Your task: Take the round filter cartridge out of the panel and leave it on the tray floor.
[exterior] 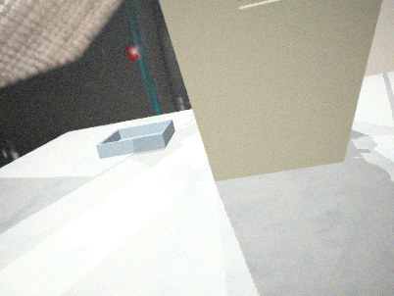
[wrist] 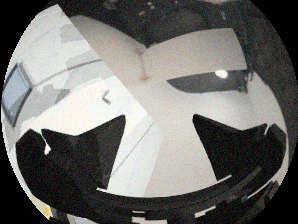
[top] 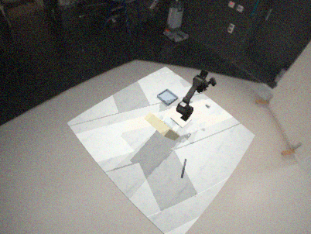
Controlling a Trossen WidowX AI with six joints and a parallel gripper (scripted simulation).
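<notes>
Right now my gripper tip is 57 cm short of the round filter cartridge, 7 cm to the left of it and 6 cm above it. The rest, counted from my gripper tip: service panel 53 cm ahead, 7 cm to the right, 14 cm below; then tray 12 cm ahead, 32 cm to the right, 31 cm below.
</notes>
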